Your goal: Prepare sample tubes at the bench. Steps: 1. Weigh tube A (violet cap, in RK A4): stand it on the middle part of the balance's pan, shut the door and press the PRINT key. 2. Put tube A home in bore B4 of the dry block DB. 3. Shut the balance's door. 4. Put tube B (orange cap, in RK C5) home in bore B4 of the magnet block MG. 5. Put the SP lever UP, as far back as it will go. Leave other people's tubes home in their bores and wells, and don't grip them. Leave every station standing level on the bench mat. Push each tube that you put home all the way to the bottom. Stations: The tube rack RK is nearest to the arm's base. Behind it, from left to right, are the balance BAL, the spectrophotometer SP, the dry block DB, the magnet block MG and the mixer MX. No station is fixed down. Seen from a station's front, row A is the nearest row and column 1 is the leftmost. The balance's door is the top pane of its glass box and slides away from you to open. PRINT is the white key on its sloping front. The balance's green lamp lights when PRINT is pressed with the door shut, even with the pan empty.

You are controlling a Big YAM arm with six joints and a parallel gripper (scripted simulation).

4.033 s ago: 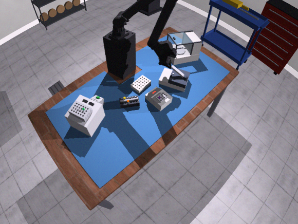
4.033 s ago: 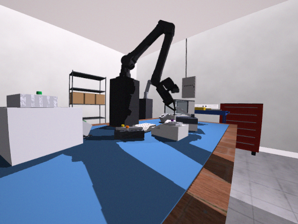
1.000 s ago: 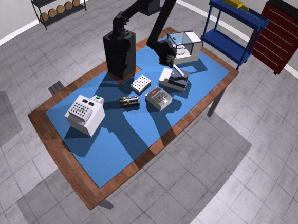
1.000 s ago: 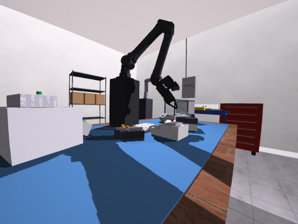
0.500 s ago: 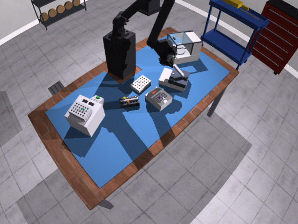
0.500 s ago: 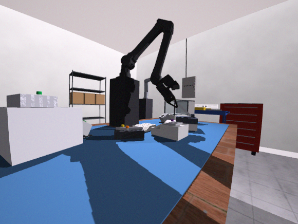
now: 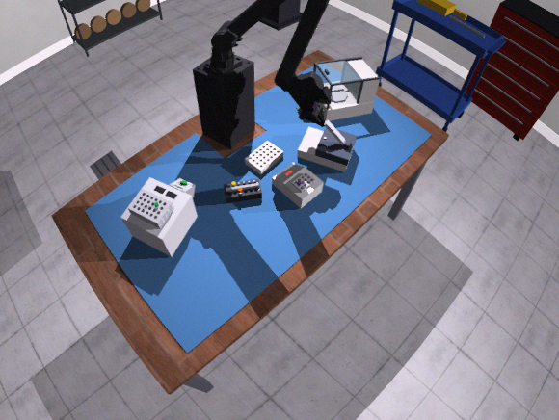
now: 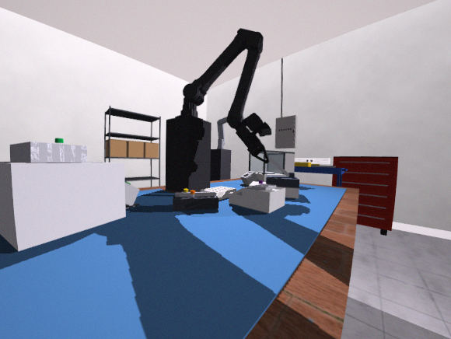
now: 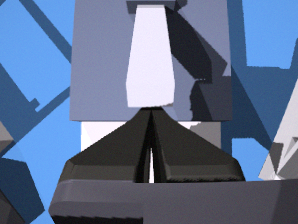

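Now: the SP lever 5 cm ahead of my hand, 2 cm to the left of it and 2 cm below it. The rest, counted from my hand: tube rack RK: 11 cm behind, 19 cm to the right, 13 cm below; then print key: 20 cm behind, 13 cm to the left, 8 cm below; then dry block: 7 cm ahead, 20 cm to the right, 12 cm below.
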